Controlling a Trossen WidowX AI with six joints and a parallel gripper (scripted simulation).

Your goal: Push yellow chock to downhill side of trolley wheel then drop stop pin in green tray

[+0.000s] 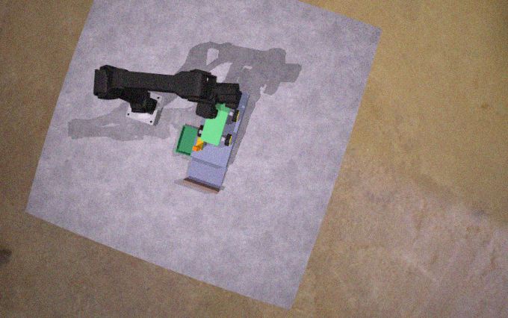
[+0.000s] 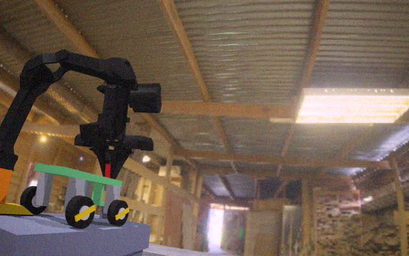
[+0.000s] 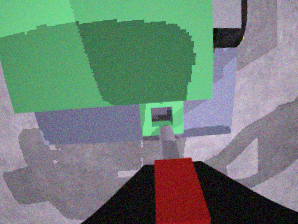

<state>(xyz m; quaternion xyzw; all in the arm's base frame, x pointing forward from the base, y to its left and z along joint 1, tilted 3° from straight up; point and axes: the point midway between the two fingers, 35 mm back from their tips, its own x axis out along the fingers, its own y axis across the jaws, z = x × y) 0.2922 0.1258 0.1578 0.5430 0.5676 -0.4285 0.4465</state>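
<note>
My gripper tip is now 21 cm to the left of the green tray, 17 cm above it and 9 cm past it. Round my gripper tip: trolley 10 cm to the right, 6 cm below, 3 cm ahead; then stop pin right at my gripper tip; then yellow chock 20 cm to the right, 8 cm below, 2 cm behind.
</note>
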